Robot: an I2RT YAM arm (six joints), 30 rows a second.
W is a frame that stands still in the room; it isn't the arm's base.
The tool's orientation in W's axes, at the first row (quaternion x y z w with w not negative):
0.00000 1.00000 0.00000 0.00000
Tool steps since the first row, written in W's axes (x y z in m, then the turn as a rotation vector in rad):
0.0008 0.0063 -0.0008 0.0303 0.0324 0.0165
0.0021 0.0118 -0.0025 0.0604 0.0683 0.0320
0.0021 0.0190 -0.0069 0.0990 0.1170 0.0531
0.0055 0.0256 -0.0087 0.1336 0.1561 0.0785
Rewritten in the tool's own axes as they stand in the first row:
-0.0008 0.0063 0.0008 -0.0303 0.0324 -0.0165
-0.0021 0.0118 0.0025 -0.0604 0.0683 -0.0320
-0.0021 0.0190 0.0069 -0.0990 0.1170 -0.0531
-0.0055 0.0256 0.0087 -0.1336 0.1561 -0.0785

